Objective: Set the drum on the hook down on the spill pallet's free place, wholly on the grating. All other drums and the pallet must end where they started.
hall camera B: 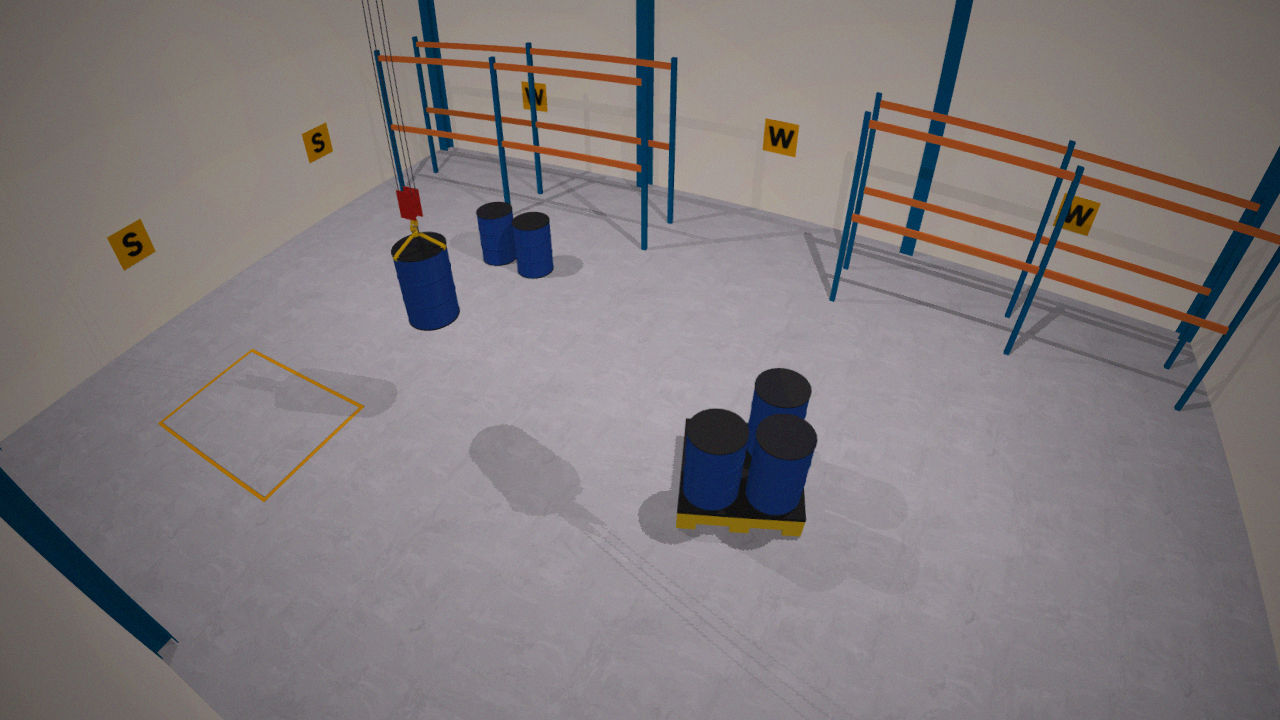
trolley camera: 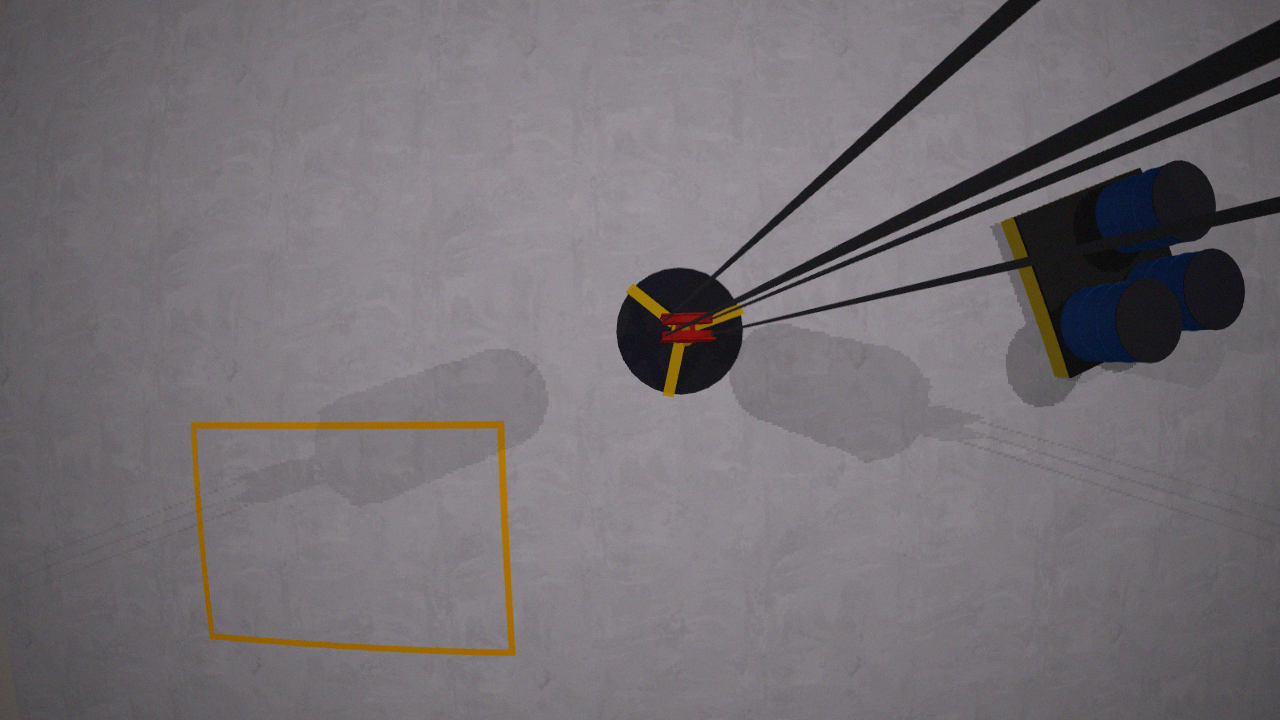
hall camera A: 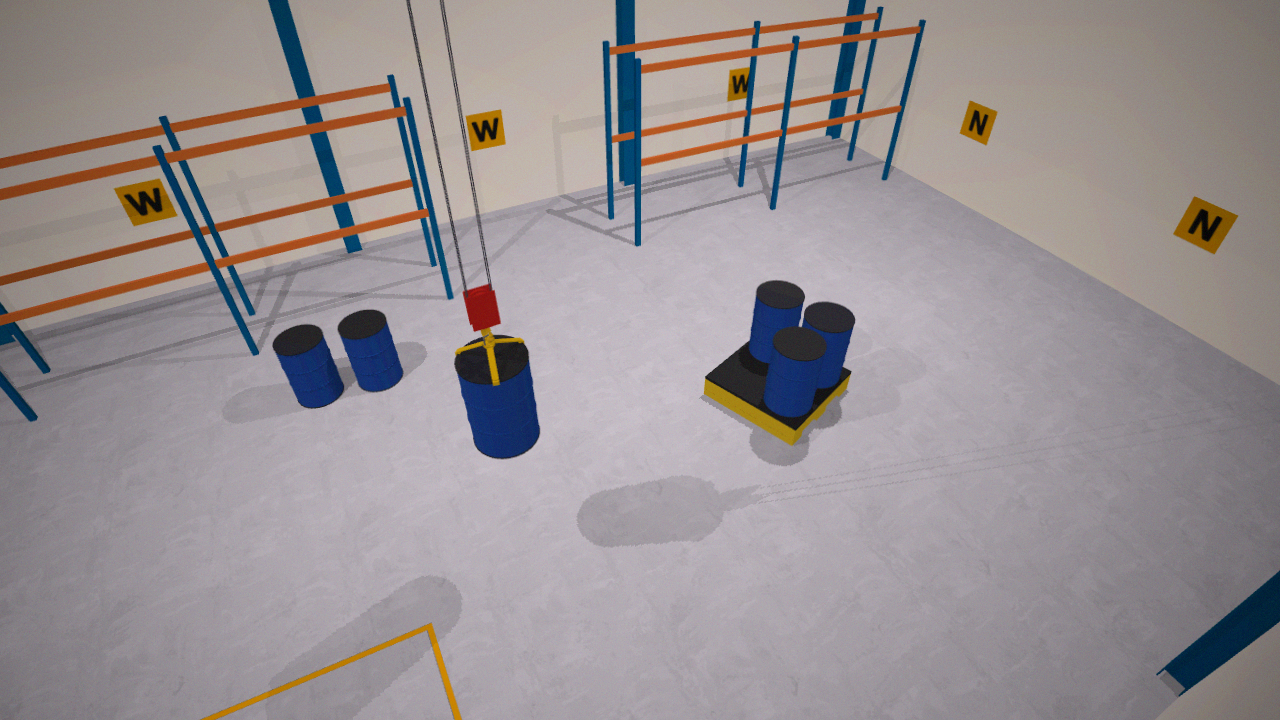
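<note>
The blue drum (hall camera A: 501,413) (hall camera B: 428,291) (trolley camera: 646,351) with a black lid hangs upright in the air, apart from its floor shadows. My gripper (hall camera A: 491,360) (hall camera B: 419,245) (trolley camera: 678,333), a yellow three-armed grab under the red hook block (hall camera A: 481,308) (hall camera B: 409,203), is shut on its rim. The spill pallet (hall camera A: 747,414) (hall camera B: 697,521) (trolley camera: 1035,297), yellow with black grating, lies to the right in all views. It carries three blue drums. The free place is the pallet's left corner in hall camera A and upper left in the trolley view; drums mostly hide it in hall camera B.
Two blue drums (hall camera A: 308,368) (hall camera A: 371,351) (hall camera B: 496,234) (hall camera B: 534,246) stand on the floor near a rack (hall camera A: 207,240) (hall camera B: 499,134). A second rack (hall camera A: 638,161) (hall camera B: 1042,259) stands along the W wall. A yellow outlined rectangle (hall camera B: 304,377) (trolley camera: 349,426) is on the floor.
</note>
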